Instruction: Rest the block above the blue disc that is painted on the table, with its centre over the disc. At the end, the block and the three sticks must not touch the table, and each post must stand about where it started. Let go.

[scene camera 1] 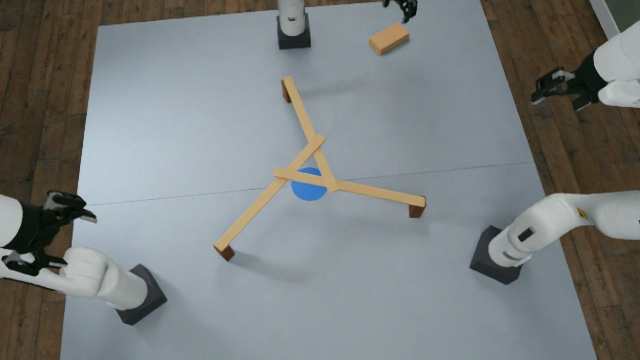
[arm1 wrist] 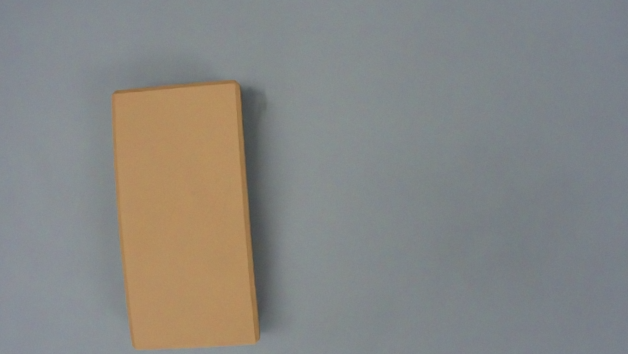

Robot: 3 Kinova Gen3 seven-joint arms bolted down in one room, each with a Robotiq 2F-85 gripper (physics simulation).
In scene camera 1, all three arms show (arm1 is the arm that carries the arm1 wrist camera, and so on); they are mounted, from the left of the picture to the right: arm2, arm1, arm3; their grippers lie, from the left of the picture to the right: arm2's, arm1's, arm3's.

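Observation:
The orange-tan block (arm1 wrist: 185, 215) (scene camera 1: 389, 38) lies flat on the grey table (arm1 wrist: 425, 175) (scene camera 1: 175, 125) at the upper right of the scene view. Three sticks interlock in a triangle over the blue disc (scene camera 1: 309, 192): the upper stick (scene camera 1: 300, 110) lies over the right stick (scene camera 1: 375, 191), the right stick over the lower-left stick (scene camera 1: 250, 214), and that one over the upper stick. Their outer ends rest on brown posts (scene camera 1: 286, 92) (scene camera 1: 416, 211) (scene camera 1: 226, 253). Arm1's gripper (scene camera 1: 396, 12) is open above and beside the block, partly cut off. Arm2's gripper (scene camera 1: 79, 241) and arm3's gripper (scene camera 1: 556, 104) are open and empty.
Arm1's base (scene camera 1: 294, 40) stands at the top, near the upper post. Arm2's base (scene camera 1: 142, 295) stands at the lower left and arm3's base (scene camera 1: 495, 260) at the right. Wooden floor (scene camera 1: 30, 100) surrounds the table.

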